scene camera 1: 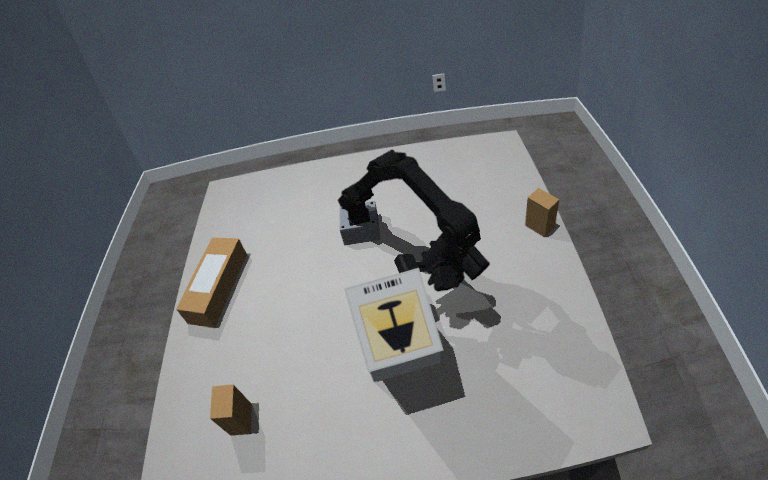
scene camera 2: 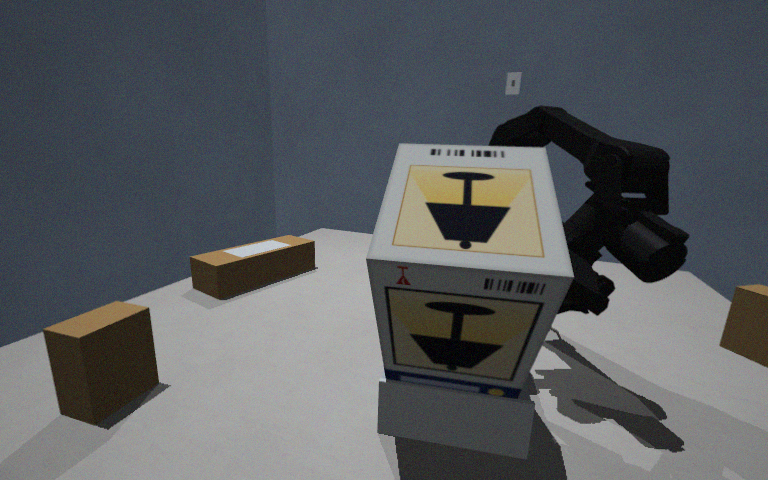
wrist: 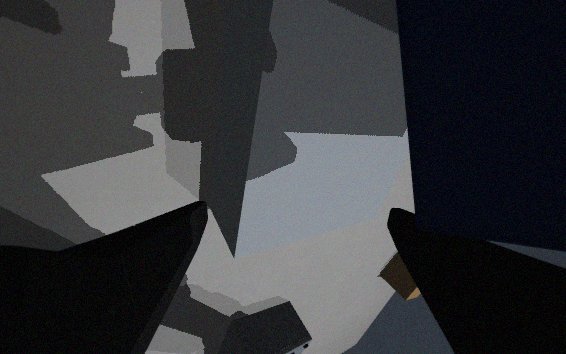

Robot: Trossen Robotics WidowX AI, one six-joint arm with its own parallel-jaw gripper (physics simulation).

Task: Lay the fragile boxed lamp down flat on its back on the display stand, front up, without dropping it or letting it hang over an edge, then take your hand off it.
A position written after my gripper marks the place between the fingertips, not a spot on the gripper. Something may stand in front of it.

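I can see my gripper (scene camera 1: 414, 285), (wrist: 298, 213) from the scene camera and from the wrist. A stand is here too, and it appears in both of those views: the stand (scene camera 1: 412, 365), (wrist: 311, 133).
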